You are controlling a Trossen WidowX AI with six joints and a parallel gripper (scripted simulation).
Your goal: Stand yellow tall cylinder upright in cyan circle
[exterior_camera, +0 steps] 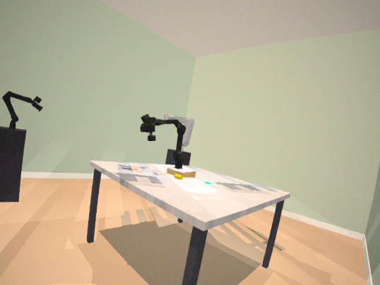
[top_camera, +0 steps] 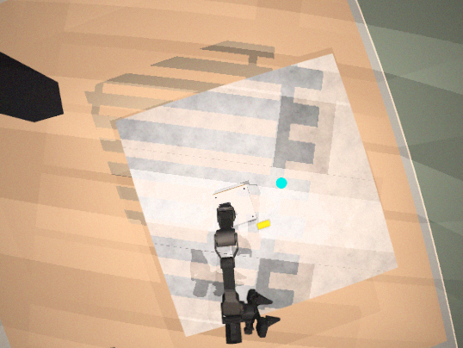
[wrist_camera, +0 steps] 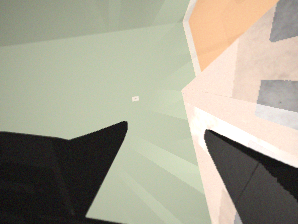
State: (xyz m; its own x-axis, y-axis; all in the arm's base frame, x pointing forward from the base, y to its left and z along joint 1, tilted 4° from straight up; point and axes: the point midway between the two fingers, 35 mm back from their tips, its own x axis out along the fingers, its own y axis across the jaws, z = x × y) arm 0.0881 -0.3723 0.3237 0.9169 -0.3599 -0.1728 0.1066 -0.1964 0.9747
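Now: gripper tip 6 cm short of the yellow cylinder, 27 cm to the right of it and 32 cm above it. The rest, counted from my gripper tip: cyan circle: 21 cm ahead, 47 cm to the left, 34 cm below.
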